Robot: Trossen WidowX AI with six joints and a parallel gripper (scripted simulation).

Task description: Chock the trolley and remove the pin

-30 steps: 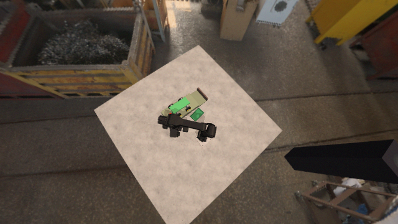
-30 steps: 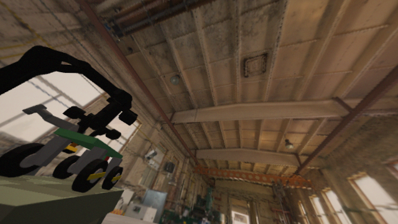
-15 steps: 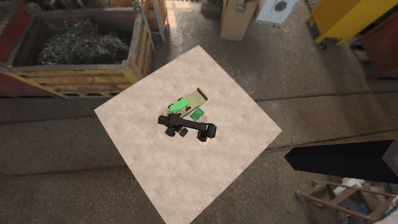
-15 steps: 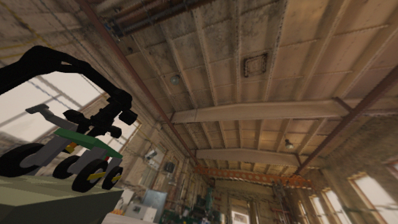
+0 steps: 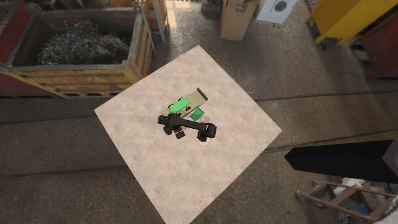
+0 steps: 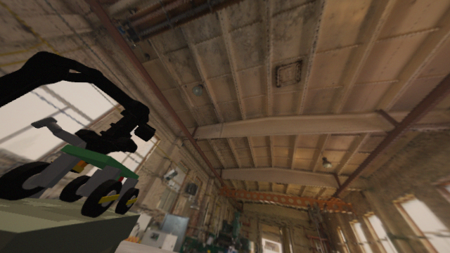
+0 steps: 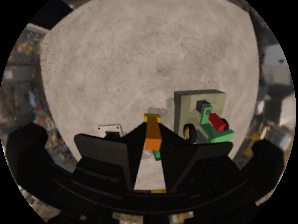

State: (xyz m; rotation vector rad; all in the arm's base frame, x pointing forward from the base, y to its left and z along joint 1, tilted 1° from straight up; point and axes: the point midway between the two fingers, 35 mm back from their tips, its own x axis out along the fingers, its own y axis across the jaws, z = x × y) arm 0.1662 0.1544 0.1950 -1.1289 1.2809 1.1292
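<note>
The yellow chock is 2 cm to the right of my gripper tip and 1 cm below it. Also, from my gripper tip: ramp 16 cm ahead, 13 cm below, 12 cm to the right; then trolley 16 cm ahead, 12 cm to the right, 6 cm below; then red-headed stop pin 13 cm ahead, 4 cm below, 1 cm to the right.
</note>
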